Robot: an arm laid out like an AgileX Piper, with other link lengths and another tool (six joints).
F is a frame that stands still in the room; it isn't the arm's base.
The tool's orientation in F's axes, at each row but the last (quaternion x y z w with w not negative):
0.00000, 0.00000, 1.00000, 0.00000
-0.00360, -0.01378, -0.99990, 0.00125
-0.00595, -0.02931, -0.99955, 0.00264
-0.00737, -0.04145, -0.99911, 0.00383
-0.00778, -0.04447, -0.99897, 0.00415
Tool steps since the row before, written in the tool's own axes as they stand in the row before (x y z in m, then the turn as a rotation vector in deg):
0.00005, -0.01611, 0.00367, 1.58, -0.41, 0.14
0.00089, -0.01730, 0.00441, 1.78, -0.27, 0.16
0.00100, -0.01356, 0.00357, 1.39, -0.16, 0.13
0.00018, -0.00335, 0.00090, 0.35, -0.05, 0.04
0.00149, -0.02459, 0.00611, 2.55, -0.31, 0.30
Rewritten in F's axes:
-0.00005, 0.01611, 0.00367, -1.58, 0.41, 0.14
-0.00090, 0.01741, 0.00394, -1.78, 0.27, 0.17
-0.00103, 0.01374, 0.00278, -1.39, 0.16, 0.14
-0.00019, 0.00341, 0.00062, -0.35, 0.05, 0.04
-0.00162, 0.02502, 0.00393, -2.55, 0.32, 0.31

